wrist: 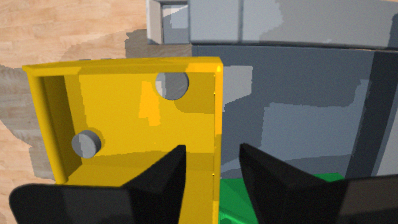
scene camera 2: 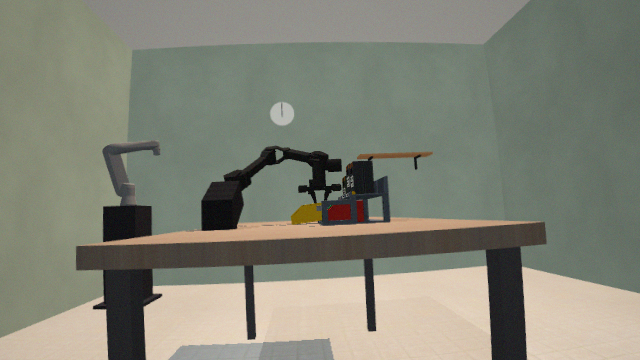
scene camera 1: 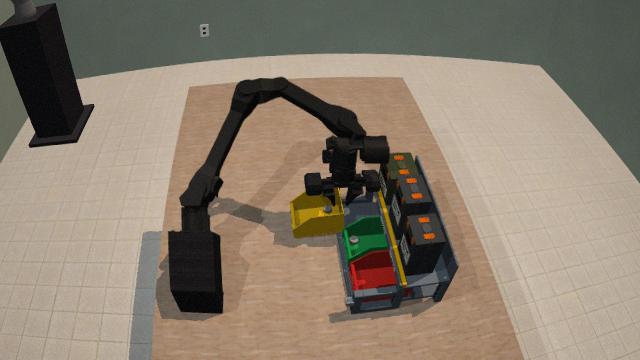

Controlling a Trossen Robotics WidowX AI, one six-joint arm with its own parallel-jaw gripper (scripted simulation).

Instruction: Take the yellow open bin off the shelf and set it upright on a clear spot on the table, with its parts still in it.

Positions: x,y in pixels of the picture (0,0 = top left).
Labels:
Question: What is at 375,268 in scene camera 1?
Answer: A red bin.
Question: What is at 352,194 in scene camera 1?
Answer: The gripper.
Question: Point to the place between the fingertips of the gripper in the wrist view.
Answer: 212,151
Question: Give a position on a green bin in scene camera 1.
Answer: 369,230

